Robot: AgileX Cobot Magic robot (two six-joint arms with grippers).
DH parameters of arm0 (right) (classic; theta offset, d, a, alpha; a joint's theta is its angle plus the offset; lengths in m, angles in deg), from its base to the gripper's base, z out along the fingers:
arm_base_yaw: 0 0.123 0 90
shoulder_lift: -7.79 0 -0.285 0
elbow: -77.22 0 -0.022 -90
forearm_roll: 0 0.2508 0 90
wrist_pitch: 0 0 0.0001 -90
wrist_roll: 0 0.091 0 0
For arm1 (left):
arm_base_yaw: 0 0.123 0 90
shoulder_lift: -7.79 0 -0.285 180
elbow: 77.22 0 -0.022 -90
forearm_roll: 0 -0.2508 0 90
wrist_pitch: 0 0 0.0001 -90
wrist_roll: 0 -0.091 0 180
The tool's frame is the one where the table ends.
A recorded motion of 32 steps. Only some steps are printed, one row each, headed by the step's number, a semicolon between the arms.
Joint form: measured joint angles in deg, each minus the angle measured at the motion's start. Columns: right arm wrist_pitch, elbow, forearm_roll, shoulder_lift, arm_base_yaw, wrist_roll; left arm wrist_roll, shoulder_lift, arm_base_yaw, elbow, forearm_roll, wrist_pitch.
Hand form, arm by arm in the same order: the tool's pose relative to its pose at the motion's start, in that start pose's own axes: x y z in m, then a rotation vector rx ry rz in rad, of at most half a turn. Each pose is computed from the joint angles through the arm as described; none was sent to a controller.
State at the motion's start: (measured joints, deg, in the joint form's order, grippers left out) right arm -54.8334 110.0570 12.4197 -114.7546 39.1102 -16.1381; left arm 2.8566 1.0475 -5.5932 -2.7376 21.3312 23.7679
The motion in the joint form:
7: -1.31 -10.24 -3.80 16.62 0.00 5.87; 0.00 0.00 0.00 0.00 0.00 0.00
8: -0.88 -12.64 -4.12 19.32 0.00 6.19; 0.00 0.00 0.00 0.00 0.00 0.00
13: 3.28 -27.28 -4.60 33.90 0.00 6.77; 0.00 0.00 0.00 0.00 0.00 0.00
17: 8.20 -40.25 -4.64 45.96 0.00 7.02; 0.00 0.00 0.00 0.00 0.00 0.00
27: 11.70 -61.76 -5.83 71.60 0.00 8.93; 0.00 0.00 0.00 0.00 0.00 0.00
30: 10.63 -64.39 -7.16 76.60 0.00 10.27; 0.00 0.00 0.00 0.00 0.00 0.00
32: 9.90 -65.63 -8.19 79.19 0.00 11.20; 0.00 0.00 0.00 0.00 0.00 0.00
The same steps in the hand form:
7: 0.0182 0.0153 -0.0953 0.0617 -0.0745 0.0481; 0.0000 0.0000 0.0000 0.0000 0.0000 0.0000
8: 0.0247 0.0179 -0.1069 0.0683 -0.0862 0.0498; 0.0000 0.0000 0.0000 0.0000 0.0000 0.0000
13: 0.0704 0.0326 -0.1552 0.0885 -0.1553 0.0535; 0.0000 0.0000 0.0000 0.0000 0.0000 0.0000
17: 0.1172 0.0439 -0.1812 0.1032 -0.2240 0.0570; 0.0000 0.0000 0.0000 0.0000 0.0000 0.0000
27: 0.2211 0.0658 -0.2227 0.1326 -0.3539 0.0656; 0.0000 0.0000 0.0000 0.0000 0.0000 0.0000
30: 0.2402 0.0689 -0.2308 0.1479 -0.3745 0.0706; 0.0000 0.0000 0.0000 0.0000 0.0000 0.0000
32: 0.2502 0.0701 -0.2348 0.1600 -0.3839 0.0742; 0.0000 0.0000 0.0000 0.0000 0.0000 0.0000

